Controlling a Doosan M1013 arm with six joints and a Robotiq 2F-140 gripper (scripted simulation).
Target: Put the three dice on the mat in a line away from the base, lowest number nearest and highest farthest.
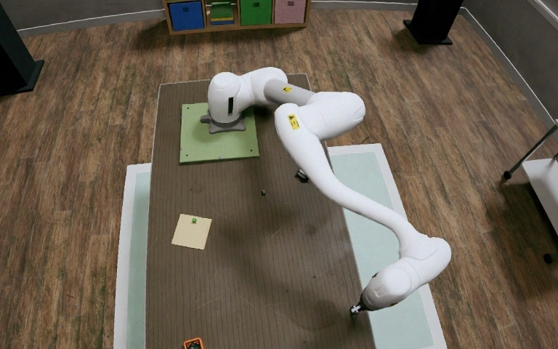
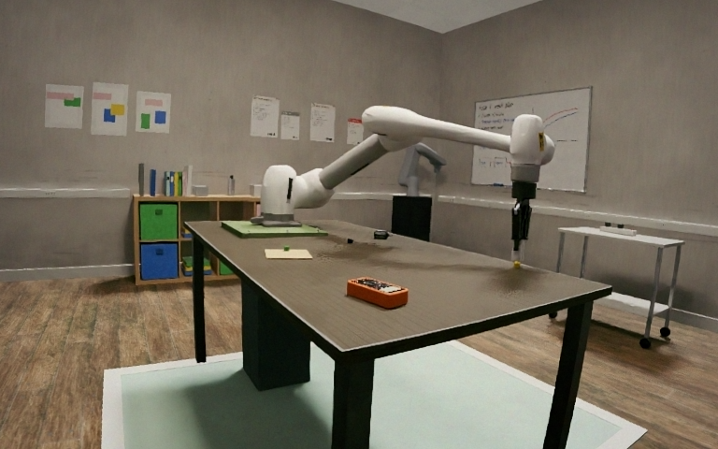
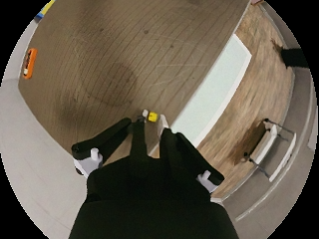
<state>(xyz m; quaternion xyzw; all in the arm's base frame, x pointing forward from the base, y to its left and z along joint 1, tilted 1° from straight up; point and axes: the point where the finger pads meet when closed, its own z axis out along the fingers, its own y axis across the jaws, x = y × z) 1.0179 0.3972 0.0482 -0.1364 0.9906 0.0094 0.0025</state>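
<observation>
Right now the yellow die is 50 mm below my hand. From my hand the other things lie so: small dark die: 570 mm behind, 270 mm to the right, 50 mm below; then small black object: 630 mm behind, 70 mm to the right, 40 mm below; then mat: 430 mm behind, 590 mm to the right, 50 mm below.
</observation>
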